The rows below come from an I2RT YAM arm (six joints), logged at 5 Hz.
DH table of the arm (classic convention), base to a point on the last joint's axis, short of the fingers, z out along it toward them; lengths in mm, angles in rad. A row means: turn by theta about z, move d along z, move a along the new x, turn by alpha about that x. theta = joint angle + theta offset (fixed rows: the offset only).
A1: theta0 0  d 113.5  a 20  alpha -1.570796
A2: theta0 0  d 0  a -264  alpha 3.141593
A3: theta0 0.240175  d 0  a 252.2  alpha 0
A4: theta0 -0.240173  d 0  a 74  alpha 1.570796
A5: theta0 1.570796  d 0  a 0  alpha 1.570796
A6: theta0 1.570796  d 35.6  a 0  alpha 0
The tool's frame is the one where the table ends.
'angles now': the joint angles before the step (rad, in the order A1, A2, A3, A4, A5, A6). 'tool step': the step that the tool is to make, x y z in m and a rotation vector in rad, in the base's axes. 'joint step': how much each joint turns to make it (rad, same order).
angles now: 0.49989 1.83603 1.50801 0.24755 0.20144 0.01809
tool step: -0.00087 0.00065 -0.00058 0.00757 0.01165 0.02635
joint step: 0.00008 -0.00225 -0.00144 -0.00929 -0.02721 0.01014
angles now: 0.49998 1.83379 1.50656 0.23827 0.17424 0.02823
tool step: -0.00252 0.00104 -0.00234 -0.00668 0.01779 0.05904
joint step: 0.00010 -0.00685 -0.00995 -0.01527 -0.05891 -0.00315
